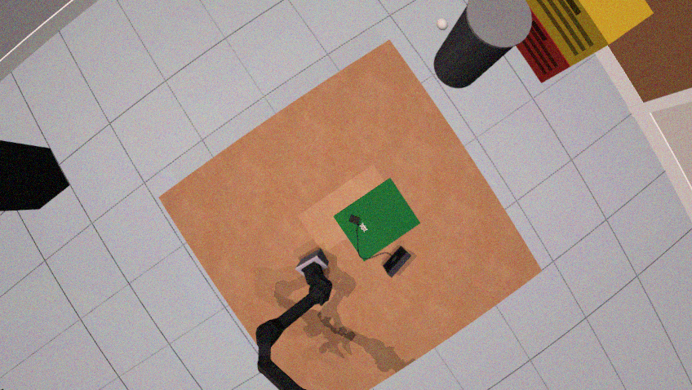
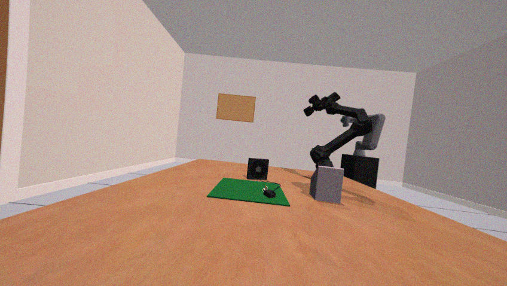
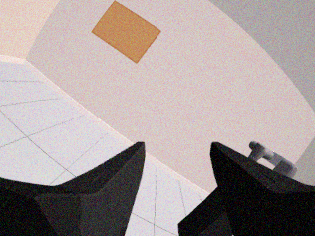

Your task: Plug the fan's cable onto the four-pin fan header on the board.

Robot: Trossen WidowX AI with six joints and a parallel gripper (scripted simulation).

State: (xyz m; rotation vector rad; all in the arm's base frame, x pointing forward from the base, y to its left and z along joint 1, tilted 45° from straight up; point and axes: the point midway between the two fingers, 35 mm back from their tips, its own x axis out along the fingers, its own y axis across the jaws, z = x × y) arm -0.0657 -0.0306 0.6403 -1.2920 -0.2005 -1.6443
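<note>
The black plug lies 33 cm ahead of my gripper tip, 57 cm to the left of it and 53 cm below it. From my gripper tip the other things lie so: dark fan 39 cm ahead, 34 cm to the left, 48 cm below; then white four-pin fan header 35 cm ahead, 52 cm to the left, 54 cm below; then green board 42 cm ahead, 52 cm to the left, 56 cm below.
</note>
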